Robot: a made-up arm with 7 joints. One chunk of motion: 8 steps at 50 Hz.
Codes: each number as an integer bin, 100 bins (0 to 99) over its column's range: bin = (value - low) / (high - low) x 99, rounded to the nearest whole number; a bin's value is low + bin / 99 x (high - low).
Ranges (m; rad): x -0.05..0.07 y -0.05..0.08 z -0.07..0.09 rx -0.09..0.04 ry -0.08..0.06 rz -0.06..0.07
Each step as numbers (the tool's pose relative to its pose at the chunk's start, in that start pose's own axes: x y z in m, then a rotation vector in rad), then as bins.
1 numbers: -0.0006 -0.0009 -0.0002 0.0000 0.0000 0.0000
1 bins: 41 37 43 69 57 46
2 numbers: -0.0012 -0.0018 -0.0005 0.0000 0.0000 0.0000
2 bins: 40 37 43 69 57 46
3 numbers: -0.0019 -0.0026 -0.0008 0.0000 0.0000 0.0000
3 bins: 40 36 43 69 57 46
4 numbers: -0.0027 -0.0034 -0.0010 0.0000 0.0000 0.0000
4 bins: 39 35 43 69 57 46
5 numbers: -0.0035 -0.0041 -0.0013 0.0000 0.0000 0.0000
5 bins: 38 35 43 69 57 46
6 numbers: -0.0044 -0.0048 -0.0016 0.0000 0.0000 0.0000
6 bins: 38 34 42 69 57 46
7 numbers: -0.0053 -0.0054 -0.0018 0.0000 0.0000 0.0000
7 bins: 37 34 42 69 57 46
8 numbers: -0.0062 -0.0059 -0.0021 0.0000 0.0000 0.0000
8 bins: 36 34 42 69 57 46
